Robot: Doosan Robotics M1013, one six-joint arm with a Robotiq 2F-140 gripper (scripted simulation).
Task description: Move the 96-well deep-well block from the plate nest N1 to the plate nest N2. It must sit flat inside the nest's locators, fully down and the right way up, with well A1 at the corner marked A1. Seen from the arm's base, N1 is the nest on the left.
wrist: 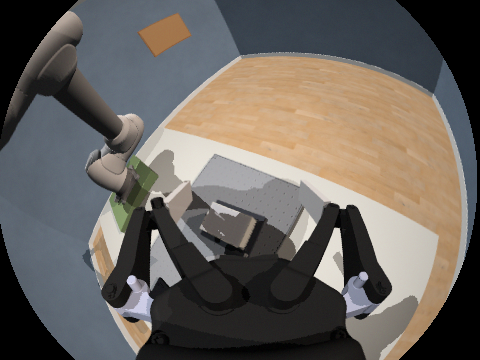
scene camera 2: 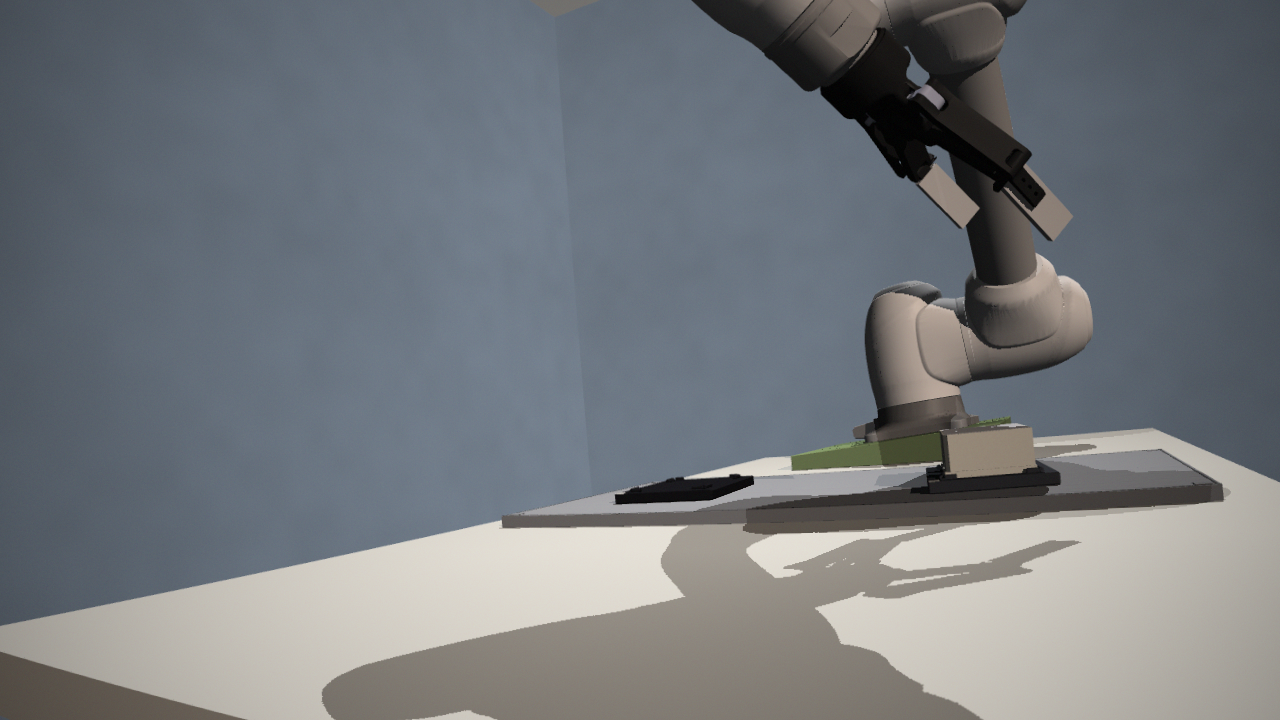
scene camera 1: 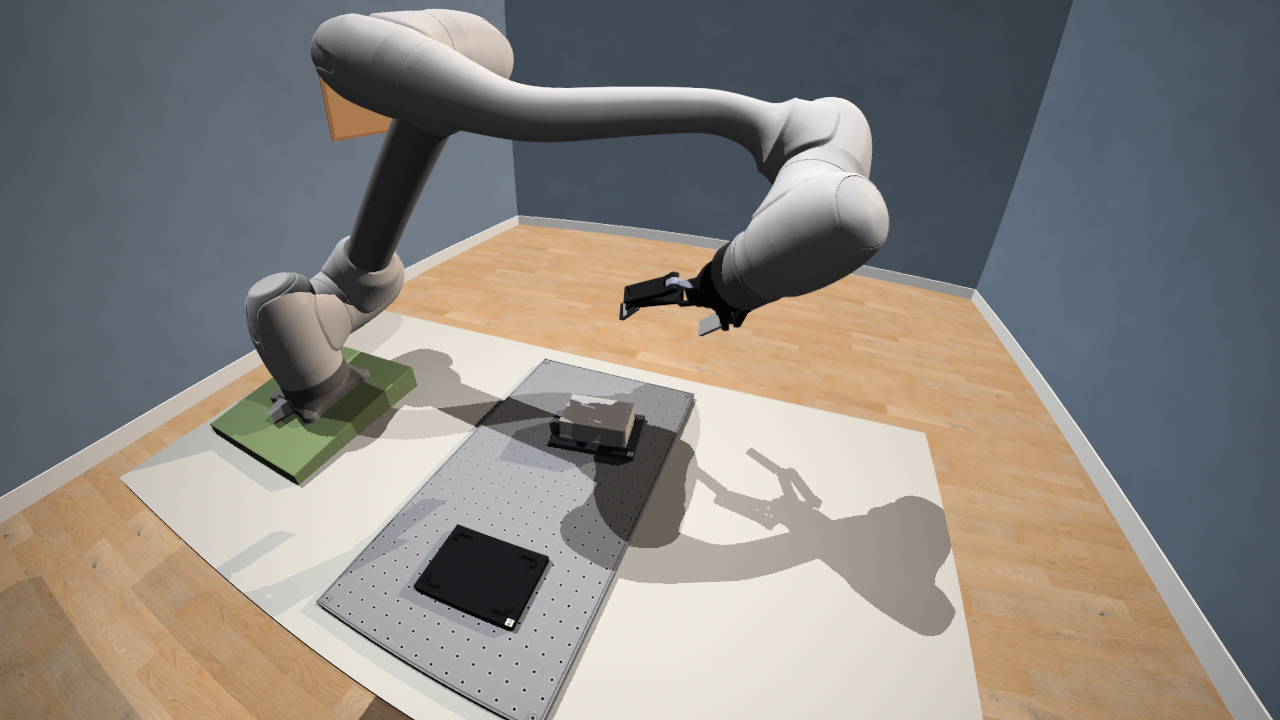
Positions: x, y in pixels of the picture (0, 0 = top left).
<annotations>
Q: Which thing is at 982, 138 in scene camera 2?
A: My gripper.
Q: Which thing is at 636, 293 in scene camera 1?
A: My gripper.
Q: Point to a 96-well deep-well block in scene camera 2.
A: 1005, 449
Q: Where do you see a 96-well deep-well block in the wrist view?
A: At 233, 227
</annotations>
